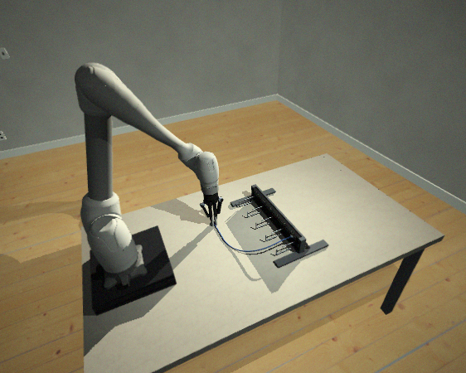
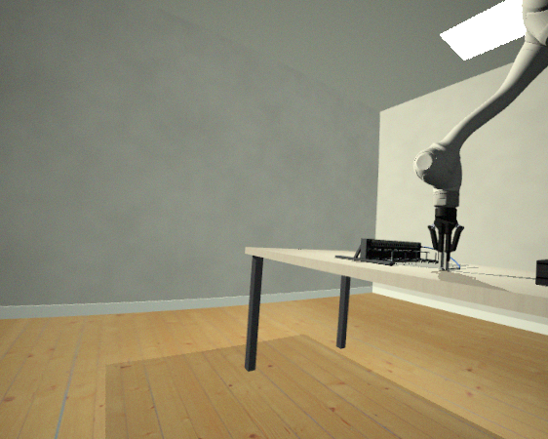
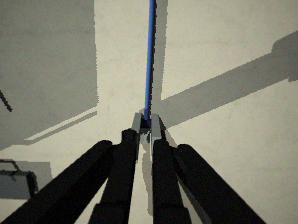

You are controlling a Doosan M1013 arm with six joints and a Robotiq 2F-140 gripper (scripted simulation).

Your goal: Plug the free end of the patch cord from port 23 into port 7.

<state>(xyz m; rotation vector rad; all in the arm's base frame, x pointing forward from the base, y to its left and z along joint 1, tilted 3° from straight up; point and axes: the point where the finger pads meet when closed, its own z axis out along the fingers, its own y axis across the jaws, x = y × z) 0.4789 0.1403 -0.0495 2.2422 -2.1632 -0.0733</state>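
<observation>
My gripper is now 10 mm to the right of the cord plug and 30 mm above it.
</observation>
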